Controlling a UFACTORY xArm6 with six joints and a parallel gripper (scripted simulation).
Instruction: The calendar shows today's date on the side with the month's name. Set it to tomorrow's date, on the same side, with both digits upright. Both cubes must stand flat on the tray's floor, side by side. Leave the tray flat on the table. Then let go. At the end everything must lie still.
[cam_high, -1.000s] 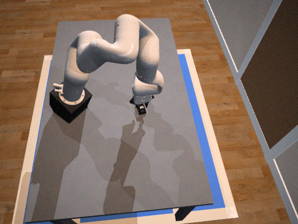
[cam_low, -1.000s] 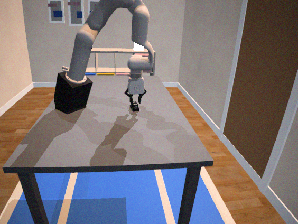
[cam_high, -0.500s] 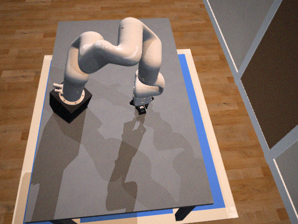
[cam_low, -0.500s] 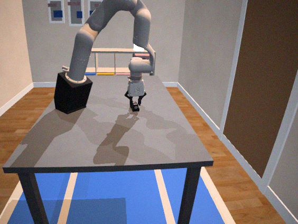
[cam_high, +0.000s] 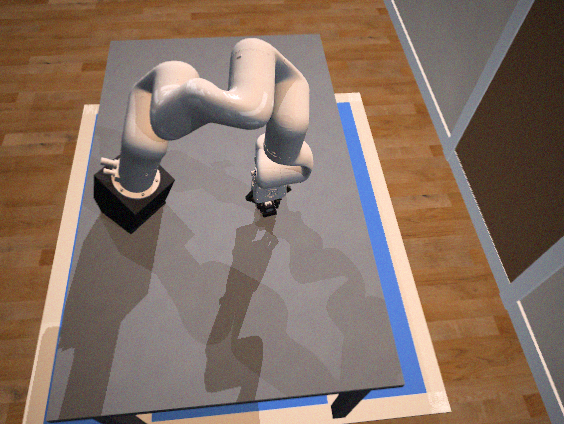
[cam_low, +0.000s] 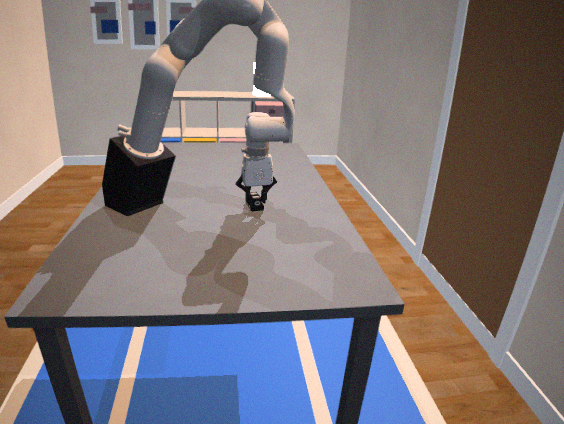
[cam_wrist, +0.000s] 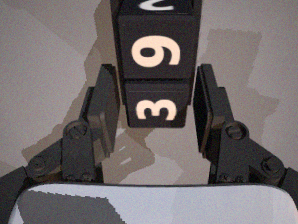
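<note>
My hand is 3 cm above the dark tray, 2 cm to the right of it and 1 cm past it.
</note>
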